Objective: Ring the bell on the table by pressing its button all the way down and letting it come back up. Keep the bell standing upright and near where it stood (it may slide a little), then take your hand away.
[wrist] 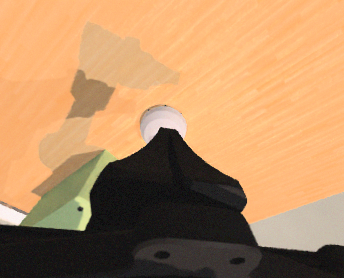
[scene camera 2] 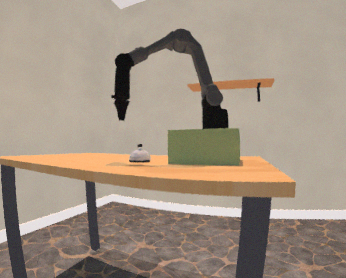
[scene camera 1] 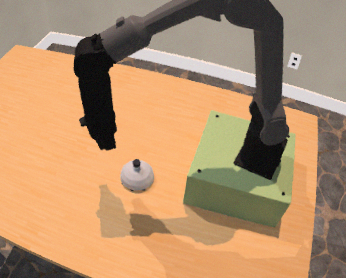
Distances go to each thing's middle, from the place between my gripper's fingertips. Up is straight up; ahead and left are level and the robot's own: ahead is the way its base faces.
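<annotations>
Silver dome bell (scene camera 1: 133,178), from my hand: 60 mm to the right of it, 40 mm behind, 120 mm below.
</annotations>
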